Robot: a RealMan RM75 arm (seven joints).
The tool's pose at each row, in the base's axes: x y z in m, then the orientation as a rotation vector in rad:
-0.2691 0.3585 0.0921 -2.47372 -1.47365 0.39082
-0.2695 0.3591 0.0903 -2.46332 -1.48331 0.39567
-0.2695 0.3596 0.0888 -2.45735 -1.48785 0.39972
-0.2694 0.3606 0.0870 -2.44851 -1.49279 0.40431
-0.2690 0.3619 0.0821 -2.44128 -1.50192 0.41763
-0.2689 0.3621 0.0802 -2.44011 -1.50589 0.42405
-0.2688 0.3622 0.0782 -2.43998 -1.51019 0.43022
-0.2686 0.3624 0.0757 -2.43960 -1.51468 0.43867
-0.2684 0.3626 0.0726 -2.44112 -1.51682 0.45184
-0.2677 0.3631 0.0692 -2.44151 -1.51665 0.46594
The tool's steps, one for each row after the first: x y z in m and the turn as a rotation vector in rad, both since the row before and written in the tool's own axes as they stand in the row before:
0.0005 0.0000 0.0019 0.00418 -0.00301 -0.00918
0.0006 0.0003 0.0014 0.00317 -0.00224 -0.00464
0.0011 0.0002 0.0017 0.00521 -0.00186 -0.00610
0.0019 0.0015 0.0045 0.00402 -0.00935 -0.00660
0.0004 0.0007 0.0017 0.00042 -0.00508 -0.00188
0.0004 0.0007 0.0018 -0.00058 -0.00534 -0.00159
0.0006 0.0010 0.0023 0.00003 -0.00680 -0.00156
0.0007 0.0012 0.0028 0.00091 -0.00963 0.00099
0.0012 0.0016 0.0029 0.00307 -0.00915 0.00170

